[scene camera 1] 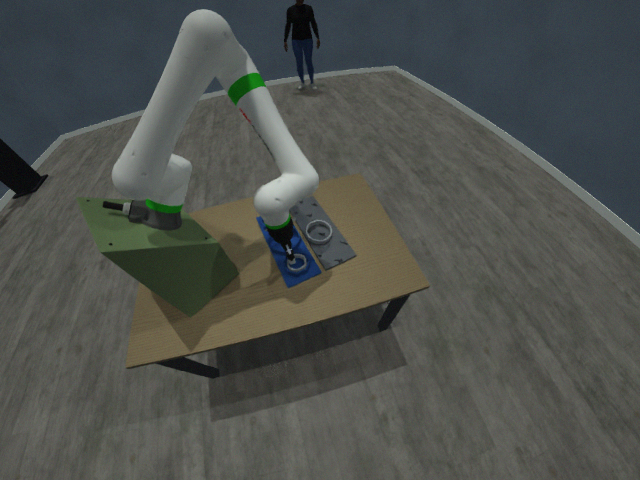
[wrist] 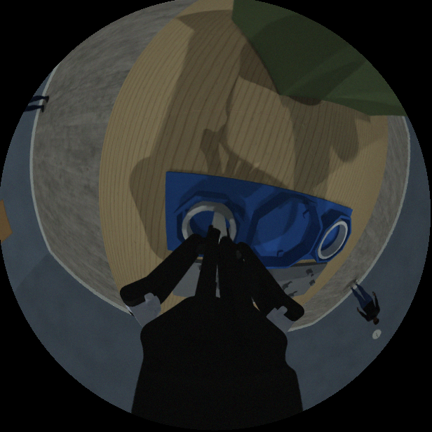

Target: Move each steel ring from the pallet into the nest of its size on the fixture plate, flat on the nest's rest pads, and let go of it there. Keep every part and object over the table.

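Seen in the pictures: gripper, between the fingertips: (scene camera 1: 292,262); arm's base, origin of its link: (scene camera 1: 161,221).
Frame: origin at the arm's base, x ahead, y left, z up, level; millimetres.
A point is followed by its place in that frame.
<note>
The blue fixture plate (scene camera 1: 297,280) {x 432, y -220, z -328 mm} (wrist: 177,189) lies on the table beside the grey pallet (scene camera 1: 338,252) {x 646, y -146, z -324 mm} (wrist: 300,278). A steel ring (scene camera 1: 304,268) {x 475, y -182, z -313 mm} (wrist: 187,227) sits in the plate's near end nest. Another ring (wrist: 320,243) sits in the far end nest; the arm hides it in the scene view. The middle nest (wrist: 282,225) is empty. A larger steel ring (scene camera 1: 318,240) {x 576, y -71, z -294 mm} lies on the pallet. My gripper (scene camera 1: 289,253) {x 435, y -137, z -310 mm} (wrist: 215,234) is shut with nothing between its fingers. Its tips hang just over the near-nest ring.
The wooden table (scene camera 1: 361,269) {x 713, y -258, z -336 mm} (wrist: 132,120) carries the plate and pallet near its middle. The green robot pedestal (scene camera 1: 170,258) {x 49, y -183, z -12 mm} (wrist: 322,60) stands on the table's left side. A person (scene camera 1: 301,41) stands far off on the floor.
</note>
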